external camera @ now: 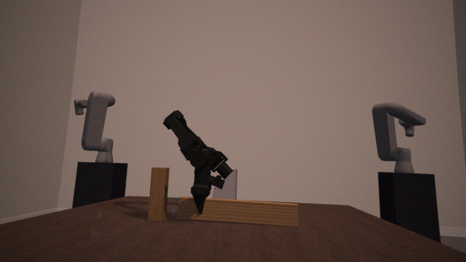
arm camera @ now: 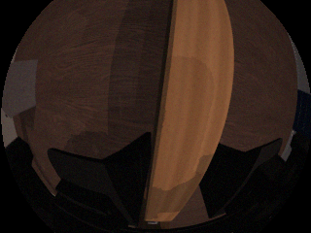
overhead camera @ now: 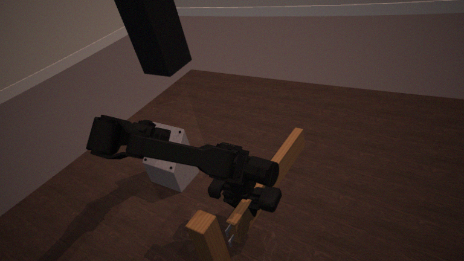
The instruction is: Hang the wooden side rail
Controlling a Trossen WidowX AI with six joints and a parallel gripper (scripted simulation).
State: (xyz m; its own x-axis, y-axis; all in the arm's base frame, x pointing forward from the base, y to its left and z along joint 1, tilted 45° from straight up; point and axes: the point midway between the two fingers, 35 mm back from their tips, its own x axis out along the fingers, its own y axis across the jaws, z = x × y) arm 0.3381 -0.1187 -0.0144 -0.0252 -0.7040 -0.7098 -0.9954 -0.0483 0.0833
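Right now my gripper tip is 15 cm to the left of the headboard post, 5 cm below it and 1 cm past it.
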